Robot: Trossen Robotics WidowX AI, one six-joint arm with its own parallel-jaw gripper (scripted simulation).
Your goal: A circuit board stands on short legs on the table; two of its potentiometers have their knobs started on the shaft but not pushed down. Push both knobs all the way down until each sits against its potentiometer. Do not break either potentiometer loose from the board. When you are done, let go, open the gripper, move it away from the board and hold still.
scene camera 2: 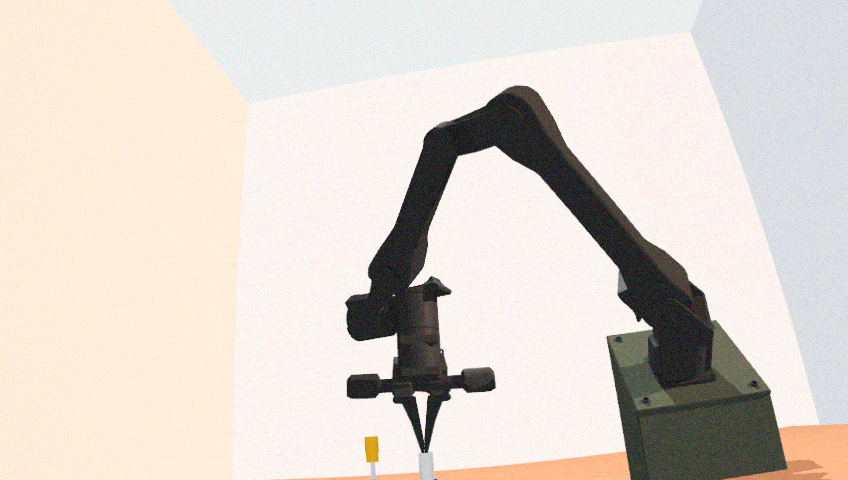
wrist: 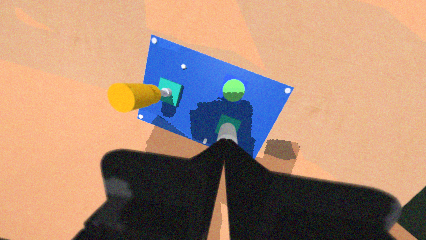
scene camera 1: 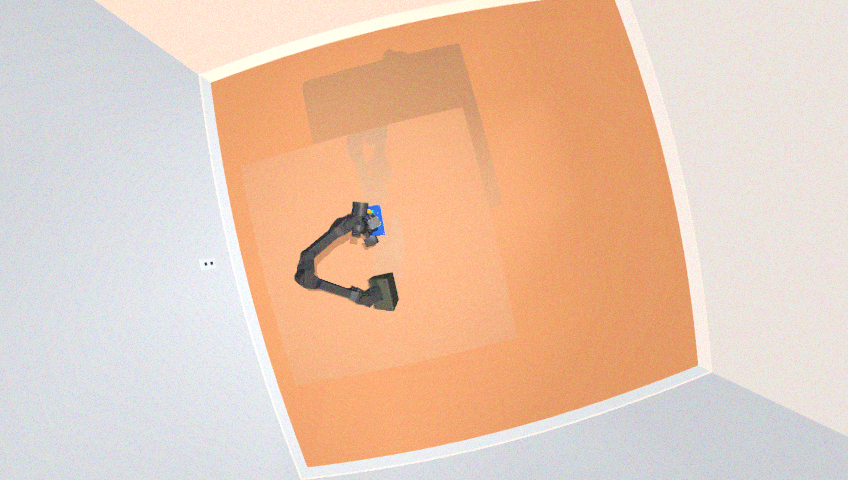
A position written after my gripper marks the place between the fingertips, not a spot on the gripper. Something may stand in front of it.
I see my gripper (scene camera 2: pixel 424 452).
My gripper shows as well in the wrist view (wrist: pixel 225 143).
